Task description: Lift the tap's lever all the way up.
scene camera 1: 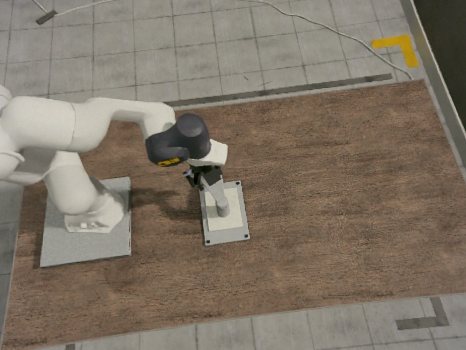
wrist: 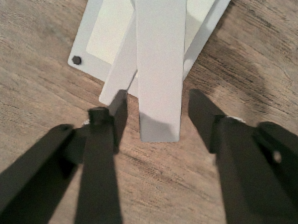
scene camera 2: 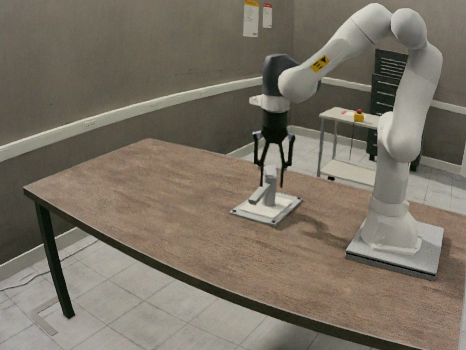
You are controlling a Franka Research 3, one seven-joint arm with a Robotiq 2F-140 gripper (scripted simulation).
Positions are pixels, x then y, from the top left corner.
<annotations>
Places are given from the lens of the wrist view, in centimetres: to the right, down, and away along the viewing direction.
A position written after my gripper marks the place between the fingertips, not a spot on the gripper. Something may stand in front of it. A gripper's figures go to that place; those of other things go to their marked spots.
my gripper point(wrist: 158, 102): 1, -1, 17
white tap point(wrist: 109, 30): -6, -11, 25
</annotations>
